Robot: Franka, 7 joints.
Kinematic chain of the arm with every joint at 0, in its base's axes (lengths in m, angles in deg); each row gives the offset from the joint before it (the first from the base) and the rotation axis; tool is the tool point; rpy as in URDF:
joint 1: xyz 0 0 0.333 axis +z
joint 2: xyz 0 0 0 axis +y
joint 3: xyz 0 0 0.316 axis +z
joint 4: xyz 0.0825 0 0 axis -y
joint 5: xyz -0.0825 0 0.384 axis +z
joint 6: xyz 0 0 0 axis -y
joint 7: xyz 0.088 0 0 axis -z
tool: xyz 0 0 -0.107 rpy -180 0 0
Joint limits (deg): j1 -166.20..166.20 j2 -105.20..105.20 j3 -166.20..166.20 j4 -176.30..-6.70 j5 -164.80..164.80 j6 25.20..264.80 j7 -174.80..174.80
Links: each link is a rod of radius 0.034 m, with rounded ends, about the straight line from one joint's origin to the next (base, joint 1, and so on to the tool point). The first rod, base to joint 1, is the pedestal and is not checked.
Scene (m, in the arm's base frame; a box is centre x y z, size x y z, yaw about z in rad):
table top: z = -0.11
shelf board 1: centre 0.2 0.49 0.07 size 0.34 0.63 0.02 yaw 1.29
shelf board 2: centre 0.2 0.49 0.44 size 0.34 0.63 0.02 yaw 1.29
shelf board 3: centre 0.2 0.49 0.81 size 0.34 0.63 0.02 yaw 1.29
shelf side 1: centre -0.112 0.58 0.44 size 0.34 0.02 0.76 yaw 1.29
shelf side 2: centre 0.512 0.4 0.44 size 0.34 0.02 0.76 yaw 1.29
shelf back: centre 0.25 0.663 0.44 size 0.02 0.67 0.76 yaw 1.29
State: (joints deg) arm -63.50 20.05 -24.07 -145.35 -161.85 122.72 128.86
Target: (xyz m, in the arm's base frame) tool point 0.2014 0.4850 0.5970
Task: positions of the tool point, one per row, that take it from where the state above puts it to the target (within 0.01 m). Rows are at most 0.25 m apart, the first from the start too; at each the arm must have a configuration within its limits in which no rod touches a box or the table.
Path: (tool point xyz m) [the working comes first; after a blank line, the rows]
Joints at the target: 13.36 -23.31 48.90 -125.59 -164.80 120.77 128.86
Straight joint move there: touches shelf board 2, shelf side 2.

1: 0.1004 -0.4931 0.2782
2: 0.1978 -0.4844 0.4351
3: 0.2607 -0.4151 0.6017
4: 0.2729 -0.2949 0.7568
5: 0.2261 -0.1413 0.8791
6: 0.3467 -0.0069 0.8267
7: 0.3875 0.1692 0.7566
8: 0.3365 0.3470 0.6771
9: 0.2014 0.4850 0.5970

